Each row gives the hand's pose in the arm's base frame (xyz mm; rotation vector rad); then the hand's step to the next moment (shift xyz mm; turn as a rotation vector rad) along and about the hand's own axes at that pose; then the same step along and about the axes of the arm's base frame.
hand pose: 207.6 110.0 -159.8 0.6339 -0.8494 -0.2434
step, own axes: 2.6 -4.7 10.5 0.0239 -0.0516 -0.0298
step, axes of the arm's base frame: -6.1 -9.3 3.9 0.0405 -0.0388 -0.0312
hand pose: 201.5 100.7 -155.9 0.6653 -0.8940 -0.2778
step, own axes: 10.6 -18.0 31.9 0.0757 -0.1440 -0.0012
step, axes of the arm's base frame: -18.0 -32.3 9.3 0.0535 -0.1469 -0.0451
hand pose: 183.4 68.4 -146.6 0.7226 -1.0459 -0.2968
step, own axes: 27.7 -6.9 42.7 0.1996 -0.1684 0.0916
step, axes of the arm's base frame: -22.7 -37.3 27.1 0.0363 -0.2696 0.0507
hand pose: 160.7 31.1 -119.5 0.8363 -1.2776 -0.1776
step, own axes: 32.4 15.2 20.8 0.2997 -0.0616 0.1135
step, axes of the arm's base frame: -13.1 -16.6 35.6 0.0144 -0.2599 0.1968
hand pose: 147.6 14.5 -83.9 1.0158 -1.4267 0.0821
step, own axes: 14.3 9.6 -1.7 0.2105 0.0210 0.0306
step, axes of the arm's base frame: -1.4 -0.5 17.2 0.0091 -0.1138 0.1807
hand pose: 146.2 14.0 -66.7 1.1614 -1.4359 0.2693
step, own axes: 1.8 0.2 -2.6 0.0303 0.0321 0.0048
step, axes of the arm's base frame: 1.8 1.2 2.3 -0.0209 -0.0029 0.0391
